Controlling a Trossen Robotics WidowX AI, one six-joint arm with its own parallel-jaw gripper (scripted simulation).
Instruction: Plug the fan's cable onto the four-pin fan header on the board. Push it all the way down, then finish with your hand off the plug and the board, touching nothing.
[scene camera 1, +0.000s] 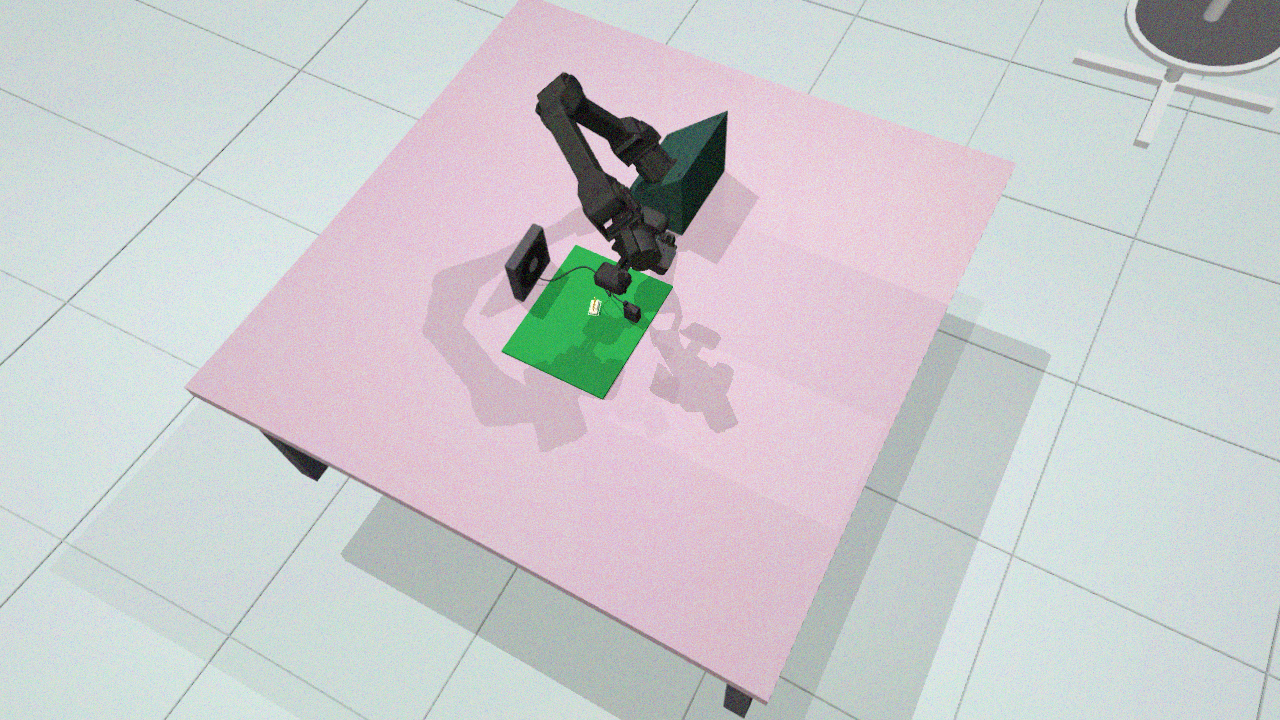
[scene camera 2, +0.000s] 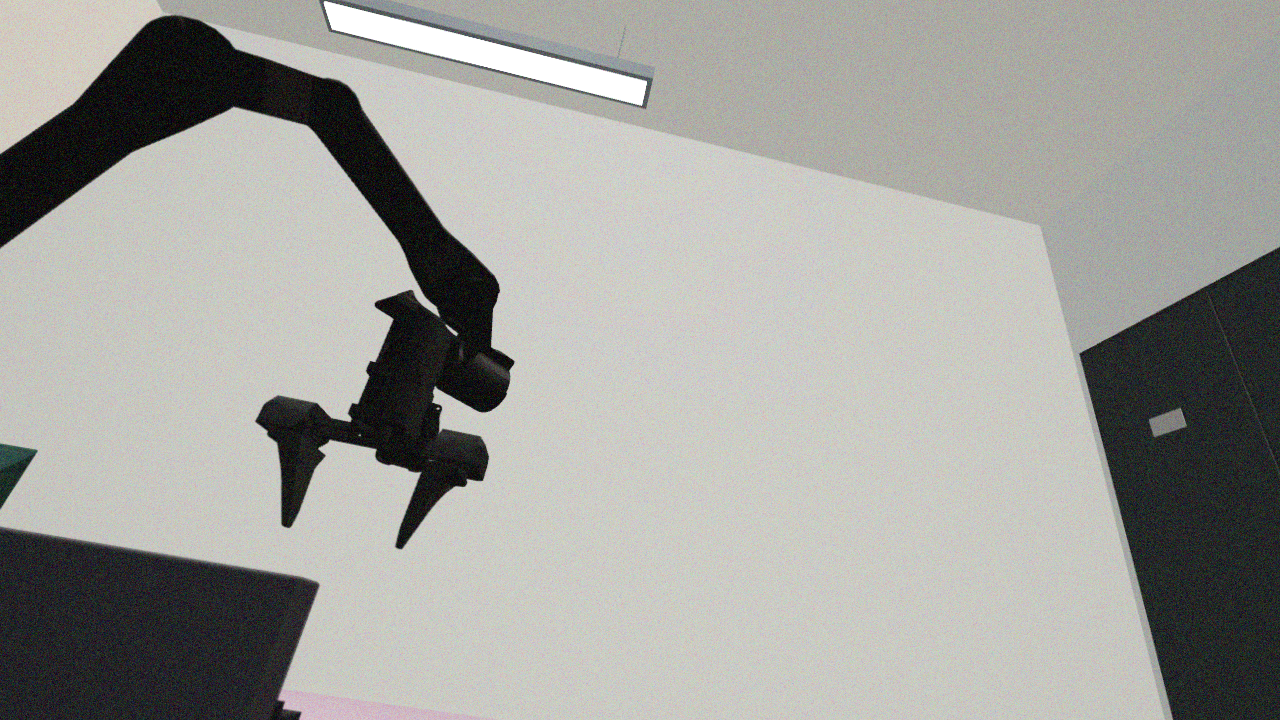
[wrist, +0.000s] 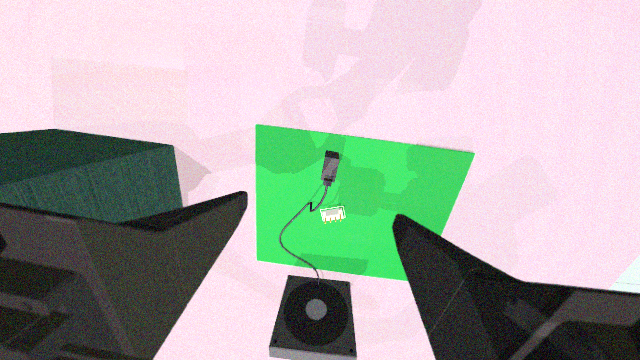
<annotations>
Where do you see a green board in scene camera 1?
At 557, 336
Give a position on a black square fan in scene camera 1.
At 531, 258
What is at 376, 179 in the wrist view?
A green board.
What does my gripper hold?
Nothing.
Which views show my gripper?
Scene camera 1, scene camera 2 and the wrist view: all of them.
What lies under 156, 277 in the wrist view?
My gripper.
</annotations>
